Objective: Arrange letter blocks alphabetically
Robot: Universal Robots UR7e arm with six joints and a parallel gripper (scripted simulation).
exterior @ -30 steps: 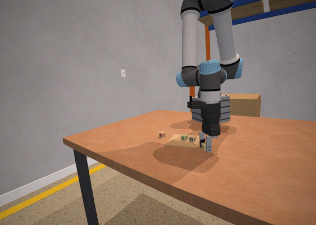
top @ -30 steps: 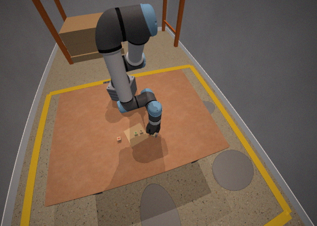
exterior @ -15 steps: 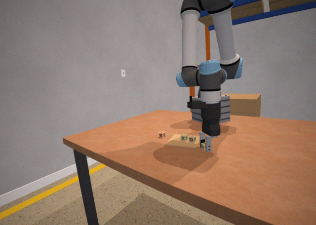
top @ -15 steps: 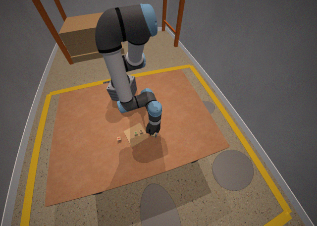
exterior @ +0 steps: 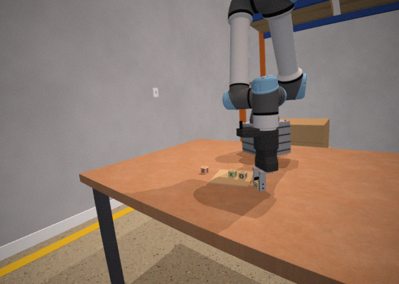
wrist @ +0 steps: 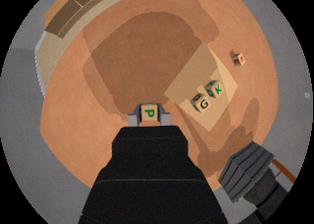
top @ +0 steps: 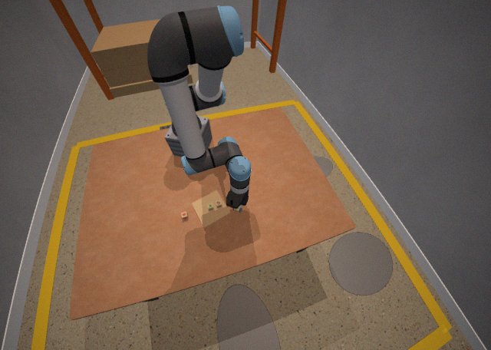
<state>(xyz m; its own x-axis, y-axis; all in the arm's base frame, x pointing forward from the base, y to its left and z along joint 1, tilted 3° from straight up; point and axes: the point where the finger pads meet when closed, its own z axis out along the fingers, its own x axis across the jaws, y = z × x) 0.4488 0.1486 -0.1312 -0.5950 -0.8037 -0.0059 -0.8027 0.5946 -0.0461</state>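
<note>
My gripper is now 40 mm past the tan mat, 120 mm to the left of it and 20 mm above it.
</note>
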